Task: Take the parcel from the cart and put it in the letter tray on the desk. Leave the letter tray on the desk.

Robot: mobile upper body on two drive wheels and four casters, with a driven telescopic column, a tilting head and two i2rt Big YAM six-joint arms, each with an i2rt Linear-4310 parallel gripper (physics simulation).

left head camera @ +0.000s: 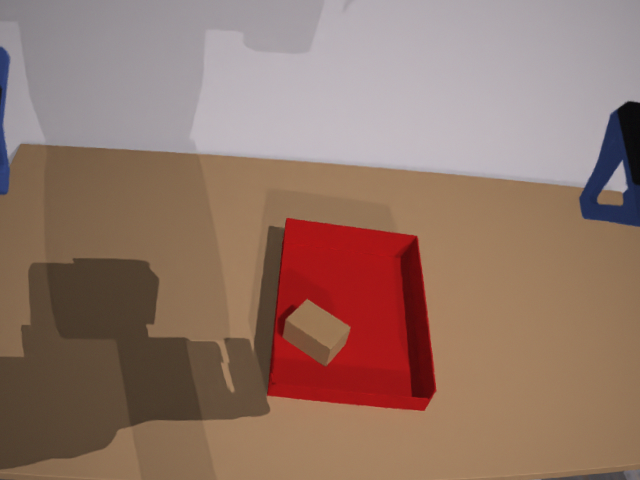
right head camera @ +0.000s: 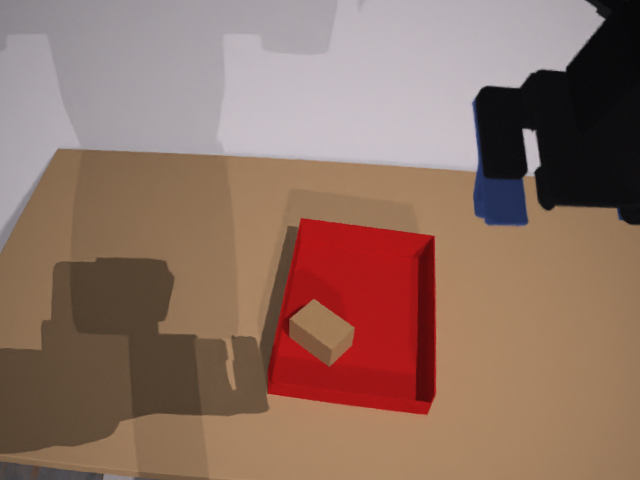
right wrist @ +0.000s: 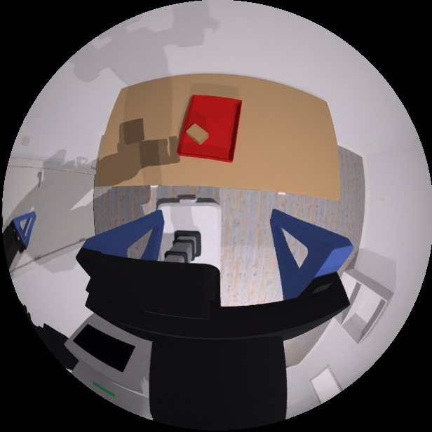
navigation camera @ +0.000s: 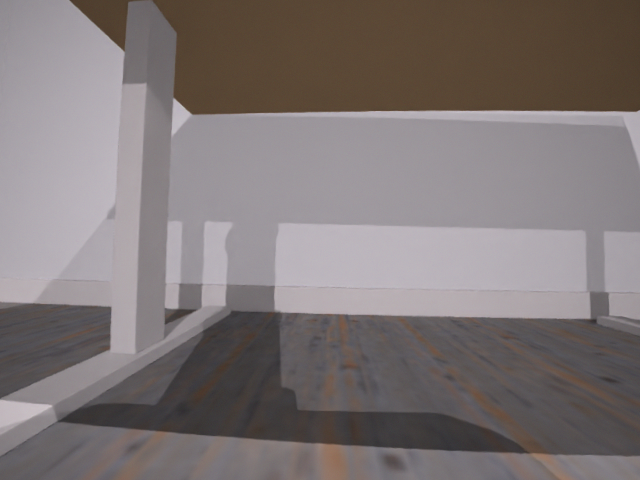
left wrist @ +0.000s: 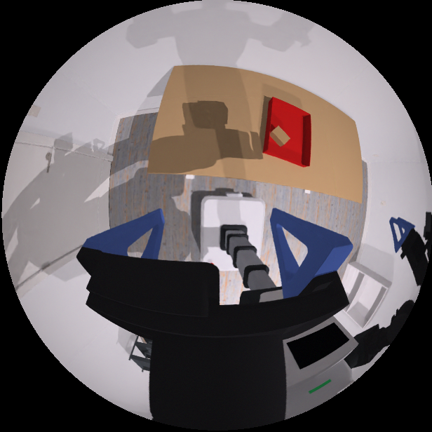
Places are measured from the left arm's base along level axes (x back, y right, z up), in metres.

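Pixels of known places: right gripper, fingertip midpoint: (left head camera: 639, 210) (right head camera: 550, 207).
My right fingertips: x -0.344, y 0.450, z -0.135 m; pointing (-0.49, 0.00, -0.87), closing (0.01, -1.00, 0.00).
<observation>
For each thing: its top centre in the pictures, then the offset to it from my right fingertips. "*": a spot on its surface instead. Level surfaces: height alone.
- small tan box at its top centre: (right head camera: 322, 323) (left head camera: 318, 323) dx -0.328, dy -0.094, dz -0.549 m
- red letter tray at its top centre: (right head camera: 360, 296) (left head camera: 354, 295) dx -0.376, dy -0.028, dz -0.536 m
- wooden desk at its surface level: dz -0.601 m
- white desk leg at a spot on its surface: (navigation camera: 139, 206) * dx -0.438, dy -0.565, dz -1.027 m
The parcel, a small tan box (left head camera: 316, 330) (right head camera: 321, 331) (left wrist: 280, 135) (right wrist: 197, 133), lies inside the red letter tray (left head camera: 351, 400) (right head camera: 351, 403) (left wrist: 306, 140) (right wrist: 236, 131), near its left wall in the head views. The tray rests on the wooden desk (left head camera: 516, 335) (right head camera: 516, 335) (left wrist: 335, 165) (right wrist: 290, 135). My left gripper (left wrist: 216, 214) is open, with nothing between its fingers, apart from the tray. My right gripper (right wrist: 216, 215) is open and empty, away from the tray; part of it shows at the right in both head views. The cart cannot be made out for certain.
A pale wall stands behind the desk. In the navigation camera a white desk leg (navigation camera: 139, 206) stands on a foot bar at the left, under the desk top. A white open box-like unit (left wrist: 367, 292) (right wrist: 365, 307) stands at the lower right in the wrist views.
</observation>
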